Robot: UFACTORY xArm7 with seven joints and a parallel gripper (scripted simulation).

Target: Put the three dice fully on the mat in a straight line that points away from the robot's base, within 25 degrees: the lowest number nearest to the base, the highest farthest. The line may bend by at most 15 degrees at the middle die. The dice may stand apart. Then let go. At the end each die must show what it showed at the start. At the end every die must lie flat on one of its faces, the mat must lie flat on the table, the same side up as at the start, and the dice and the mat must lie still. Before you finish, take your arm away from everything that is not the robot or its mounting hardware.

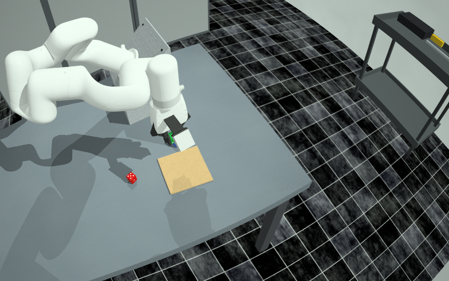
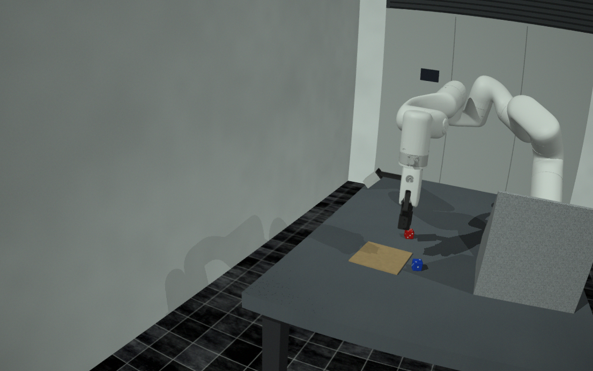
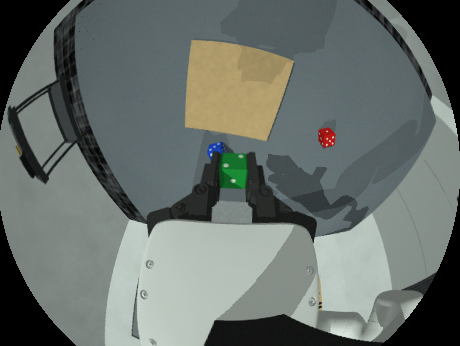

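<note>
Now: hand 120 mm above the tan mat, 50 mm short of it and 10 mm to the right of it. The rest, counted from my hand: red die 170 mm to the right, 110 mm below, 30 mm ahead; then green die 10 mm below; then blue die 110 mm below, 60 mm behind, 20 mm to the left.
</note>
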